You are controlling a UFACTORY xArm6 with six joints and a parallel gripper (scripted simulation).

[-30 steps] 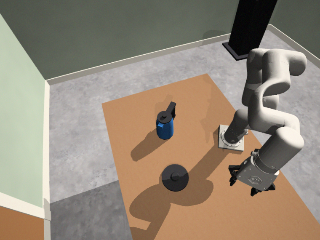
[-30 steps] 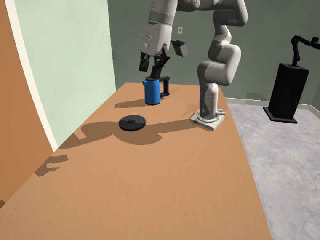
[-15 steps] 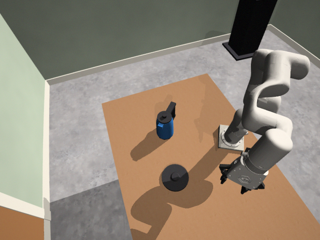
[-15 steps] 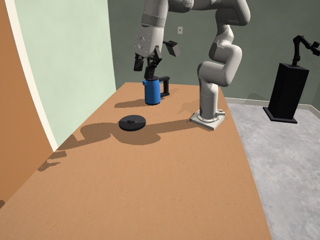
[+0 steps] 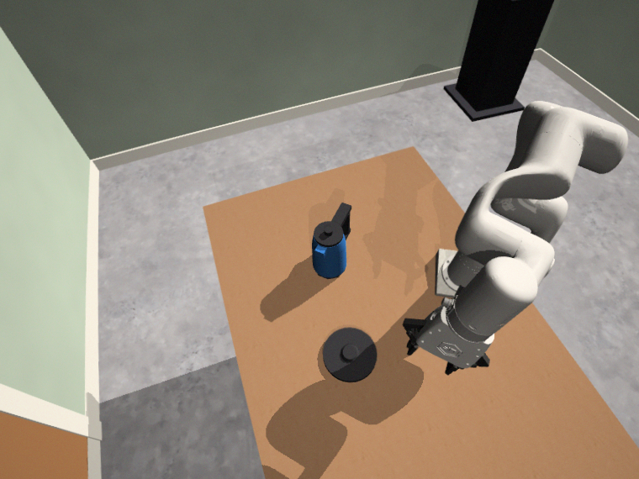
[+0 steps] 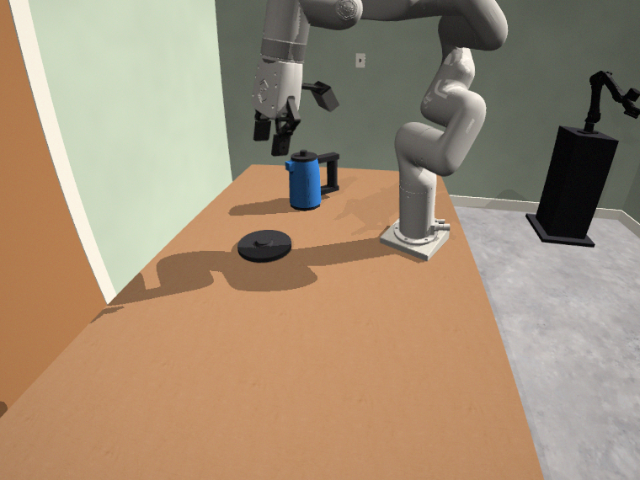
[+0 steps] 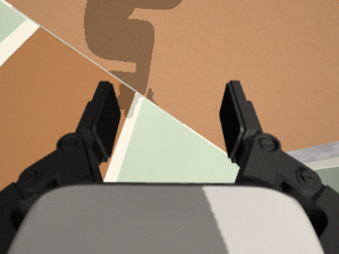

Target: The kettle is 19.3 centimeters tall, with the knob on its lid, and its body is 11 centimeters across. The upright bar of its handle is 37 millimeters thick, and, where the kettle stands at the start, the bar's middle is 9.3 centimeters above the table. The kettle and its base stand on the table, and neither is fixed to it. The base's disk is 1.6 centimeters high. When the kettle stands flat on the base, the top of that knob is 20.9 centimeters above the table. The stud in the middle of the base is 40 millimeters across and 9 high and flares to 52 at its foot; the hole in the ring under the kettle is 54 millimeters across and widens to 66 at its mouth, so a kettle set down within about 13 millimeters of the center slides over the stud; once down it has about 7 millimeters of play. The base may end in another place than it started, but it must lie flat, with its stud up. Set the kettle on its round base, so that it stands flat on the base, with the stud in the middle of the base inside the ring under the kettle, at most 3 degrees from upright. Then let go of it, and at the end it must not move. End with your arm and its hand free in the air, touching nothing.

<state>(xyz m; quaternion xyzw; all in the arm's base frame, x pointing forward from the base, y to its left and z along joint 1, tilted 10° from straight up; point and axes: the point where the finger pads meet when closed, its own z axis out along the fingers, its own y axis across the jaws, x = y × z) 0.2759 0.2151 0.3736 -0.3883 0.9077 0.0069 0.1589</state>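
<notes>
The blue kettle is 470 mm to the right of my hand, 250 mm below it and 50 mm ahead of it. From my hand the other things lie so: round black base 330 mm below, 150 mm to the right, 100 mm ahead.
</notes>
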